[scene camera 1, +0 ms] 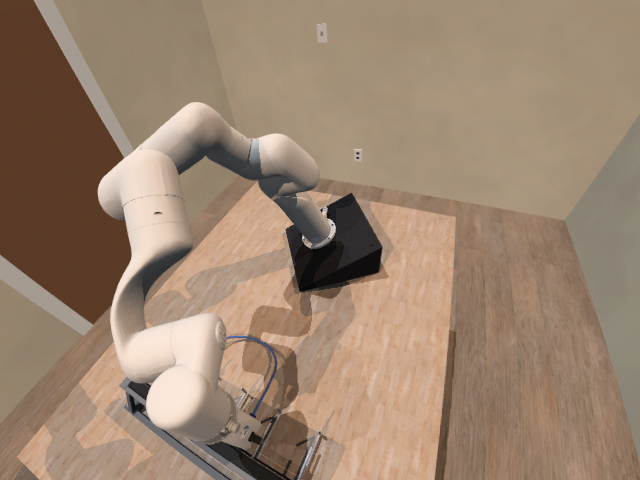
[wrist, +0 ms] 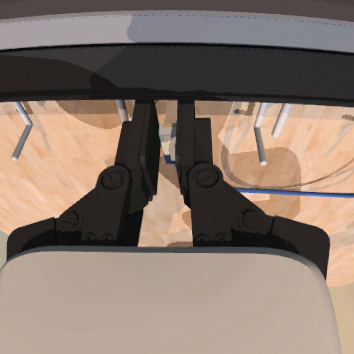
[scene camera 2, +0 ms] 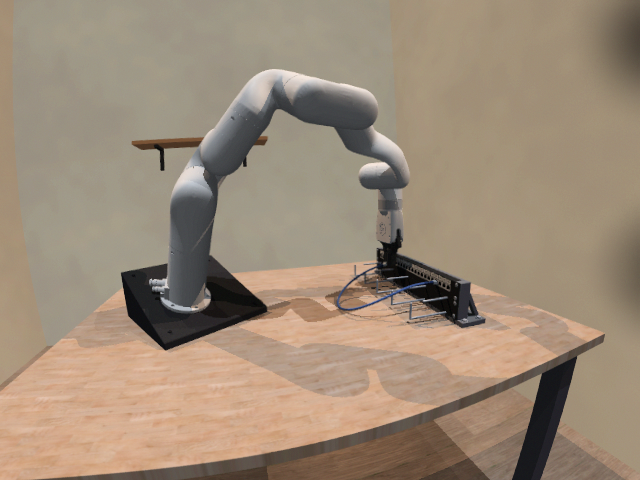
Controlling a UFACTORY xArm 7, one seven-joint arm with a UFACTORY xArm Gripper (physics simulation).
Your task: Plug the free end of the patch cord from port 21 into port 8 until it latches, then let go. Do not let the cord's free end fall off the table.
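Frame: origin at the arm's base, x ahead, y left, z up, level; millimetres.
Seen in the pictures: gripper, between the fingertips: [wrist: 168,113] [scene camera 2: 390,264]; arm's base, origin of its link: [scene camera 1: 319,233] [scene camera 2: 185,297].
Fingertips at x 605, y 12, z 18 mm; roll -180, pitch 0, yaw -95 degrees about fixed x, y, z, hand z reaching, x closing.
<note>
Pixels of each thing's top centre, then the offset from my fingertips to it. Level surfaces: height alone.
- black patch panel, centre of its top: [wrist: 328,134] [scene camera 1: 210,420] [scene camera 2: 403,261] 0 mm ahead, 70 mm right, 22 mm up
- free end's clear plug, centre of its top: [wrist: 171,149] 17 mm back, 2 mm left, 9 mm up
- wooden table, height of its surface: 79 mm down
The blue patch cord [scene camera 1: 275,356] [scene camera 2: 356,305] [wrist: 300,193] loops out in front of the black patch panel [scene camera 1: 175,443] [scene camera 2: 463,304] [wrist: 240,75]. One end meets the port row toward the near end in scene camera 2. My gripper [scene camera 1: 253,438] [scene camera 2: 388,259] [wrist: 168,113] points down at the panel's far end in that view, close to its front. It is shut on the free end's clear plug [wrist: 168,137], which has a blue boot. Gold contacts show on the plug between the fingers, below the panel's edge in the wrist view. Port numbers are too small to read, and port 8 cannot be made out.
Metal cable-support rods [scene camera 1: 311,454] [scene camera 2: 410,312] [wrist: 260,145] stick out from the panel's front, on both sides of my fingers. The black wedge-shaped arm base [scene camera 1: 356,227] [scene camera 2: 232,304] stands on the wooden table [scene camera 1: 403,310] [scene camera 2: 155,413]. A wall shelf [scene camera 2: 170,142] is behind the arm.
</note>
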